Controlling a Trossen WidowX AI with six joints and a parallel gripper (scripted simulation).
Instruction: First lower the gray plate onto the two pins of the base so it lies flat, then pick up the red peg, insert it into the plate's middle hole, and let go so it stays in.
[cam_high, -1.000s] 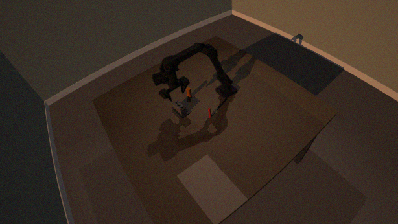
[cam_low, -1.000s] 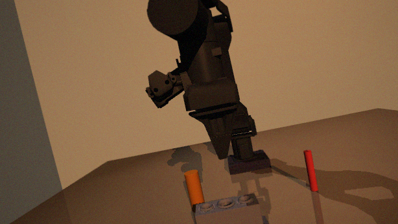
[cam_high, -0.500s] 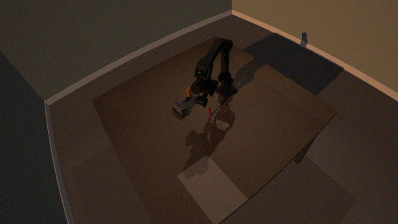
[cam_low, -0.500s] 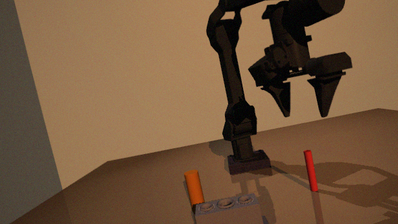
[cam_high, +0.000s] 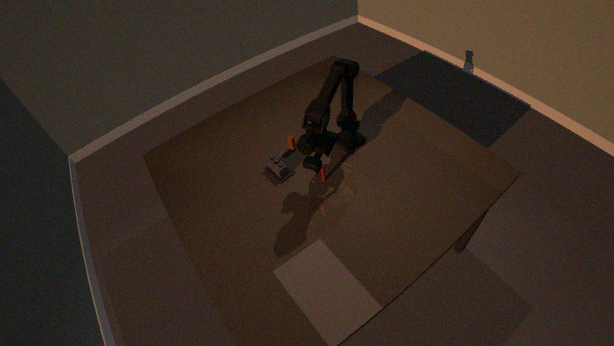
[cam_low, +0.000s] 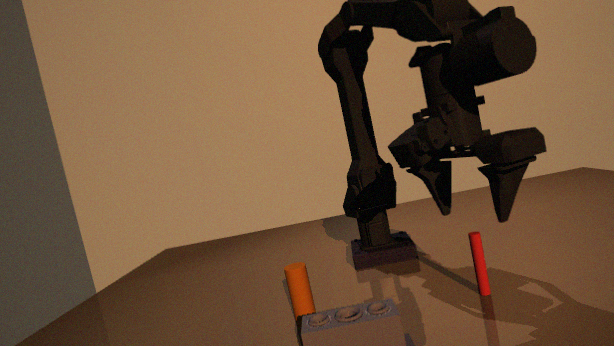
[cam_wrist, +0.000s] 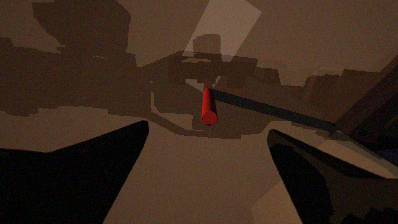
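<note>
The red peg lies 60 mm below my gripper tip. Also, from my gripper tip: orange cylinder 20 mm behind, 230 mm to the right, 60 mm below; gray plate 100 mm ahead, 180 mm to the right, 50 mm below; base 100 mm ahead, 180 mm to the right, 90 mm below.
</note>
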